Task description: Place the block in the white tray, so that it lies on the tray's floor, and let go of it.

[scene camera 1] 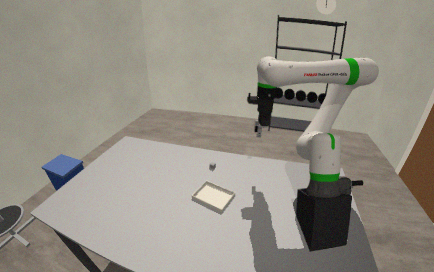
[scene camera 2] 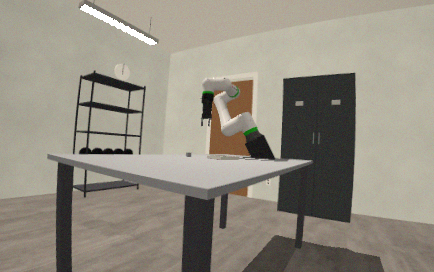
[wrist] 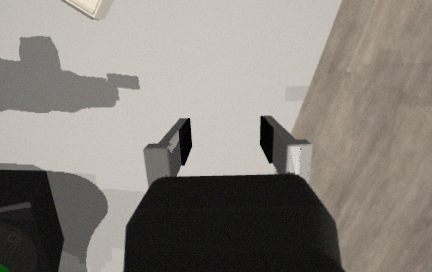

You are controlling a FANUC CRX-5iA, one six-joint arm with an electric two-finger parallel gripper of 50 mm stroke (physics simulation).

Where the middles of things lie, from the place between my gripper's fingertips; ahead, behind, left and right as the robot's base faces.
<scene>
The white tray point(scene camera 1: 210, 194) is 25 cm to the left of my hand, 22 cm below it and 19 cm ahead of it.
</scene>
